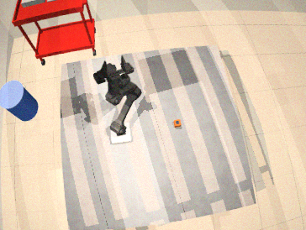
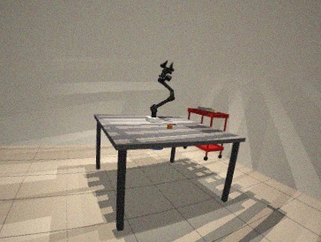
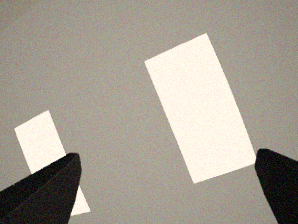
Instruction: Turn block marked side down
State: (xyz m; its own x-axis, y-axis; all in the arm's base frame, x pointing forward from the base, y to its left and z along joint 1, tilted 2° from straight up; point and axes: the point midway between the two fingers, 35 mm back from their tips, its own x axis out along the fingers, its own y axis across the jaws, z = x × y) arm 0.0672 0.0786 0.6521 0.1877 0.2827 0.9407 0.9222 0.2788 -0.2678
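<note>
The orange block is 32 cm ahead of my gripper tip, 14 cm to the right of it and 70 cm below it.
</note>
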